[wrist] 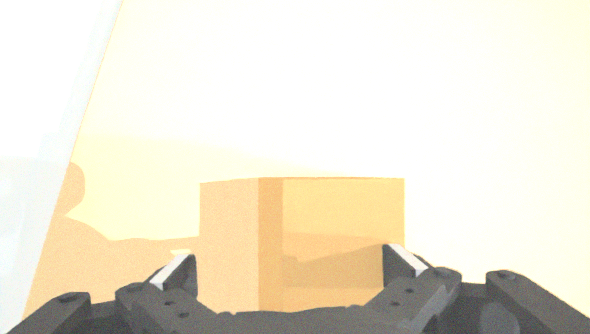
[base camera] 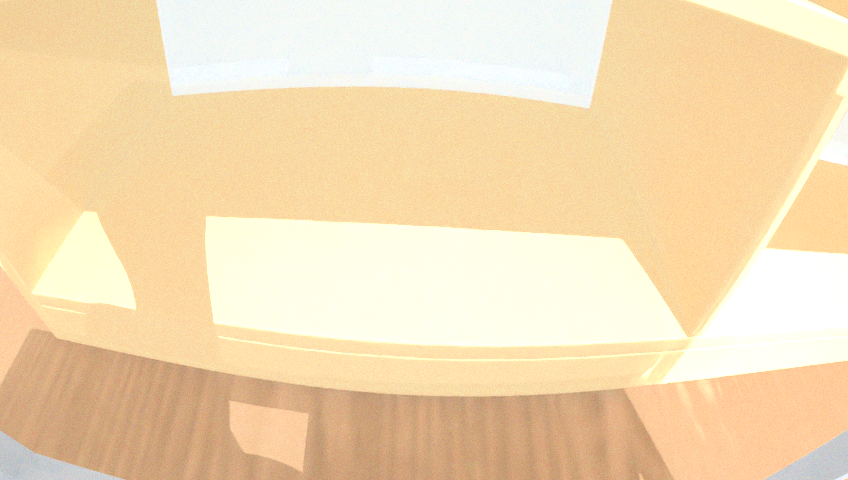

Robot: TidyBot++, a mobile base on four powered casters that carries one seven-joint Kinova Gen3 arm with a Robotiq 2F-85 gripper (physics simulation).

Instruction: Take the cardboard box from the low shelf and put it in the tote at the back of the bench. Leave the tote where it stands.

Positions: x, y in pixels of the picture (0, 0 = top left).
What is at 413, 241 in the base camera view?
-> A pale wooden shelf unit.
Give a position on a tan cardboard box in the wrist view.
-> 320, 238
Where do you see a pale wooden shelf unit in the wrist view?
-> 477, 112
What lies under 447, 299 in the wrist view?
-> My gripper.
